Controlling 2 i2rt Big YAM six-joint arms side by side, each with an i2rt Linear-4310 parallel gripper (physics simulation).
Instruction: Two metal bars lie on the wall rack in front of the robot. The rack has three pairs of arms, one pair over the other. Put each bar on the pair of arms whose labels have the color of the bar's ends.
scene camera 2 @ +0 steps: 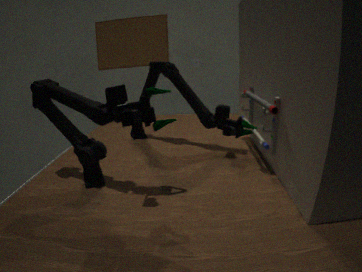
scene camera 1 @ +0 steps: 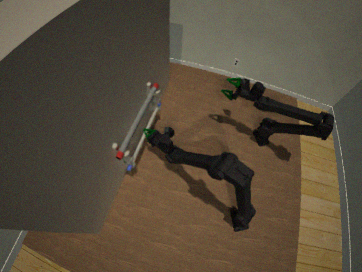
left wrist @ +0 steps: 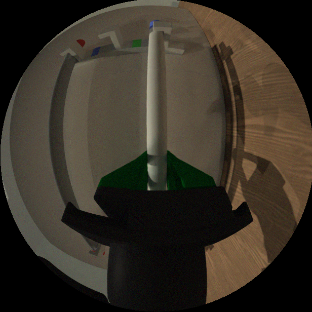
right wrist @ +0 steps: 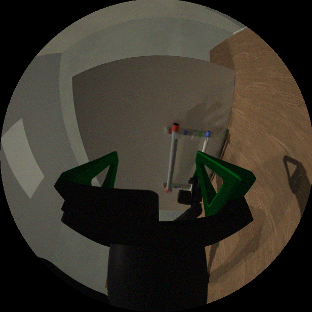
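Pixels of known places: left gripper, fingertip midpoint: (scene camera 2: 256,130) (scene camera 1: 144,130); right gripper, fingertip midpoint: (scene camera 2: 173,105) (scene camera 1: 223,84); left arm's base, link origin: (scene camera 2: 138,135) (scene camera 1: 239,220); right arm's base, link origin: (scene camera 2: 94,180) (scene camera 1: 260,138).
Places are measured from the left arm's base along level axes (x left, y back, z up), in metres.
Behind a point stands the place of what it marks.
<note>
The grey bar with red ends (scene camera 1: 136,117) @[y -0.501, x -0.561, z 0.296 m] (scene camera 2: 261,101) @[y -0.437, x -0.656, z 0.291 m] (left wrist: 57,115) (right wrist: 172,160) lies on the top pair of arms, beside the red labels. My left gripper (scene camera 1: 145,131) @[y -0.481, x -0.585, z 0.126 m] (scene camera 2: 255,128) @[y -0.481, x -0.585, z 0.126 m] (left wrist: 156,155) is shut on the thinner pale bar with blue ends (scene camera 1: 140,145) @[y -0.506, x -0.481, z 0.134 m] (scene camera 2: 259,137) @[y -0.410, x -0.687, z 0.134 m] (left wrist: 156,90) (right wrist: 205,142). This bar is low at the rack, near the bottom arms; its far blue end is partly hidden by an arm hook, and whether it rests there I cannot tell. My right gripper (scene camera 1: 225,86) @[y 0.004, x -0.717, z 0.325 m] (scene camera 2: 173,105) @[y 0.004, x -0.717, z 0.325 m] (right wrist: 156,155) is open and empty, well away from the rack.
On the rack rail, the blue label (left wrist: 96,51) marks the middle arms and the green label (left wrist: 137,43) the bottom arms. The middle arm (left wrist: 111,36) bears no bar. The rack hangs on a grey wall panel (scene camera 1: 75,130) @[y -0.651, x -0.313, z 0.605 m] (scene camera 2: 300,125) @[y -0.346, x -0.954, z 0.270 m] above the brown floor (scene camera 1: 200,235) @[y -0.236, x 0.041, z 0.000 m] (scene camera 2: 200,235) @[y 0.038, x -0.974, z 0.000 m].
</note>
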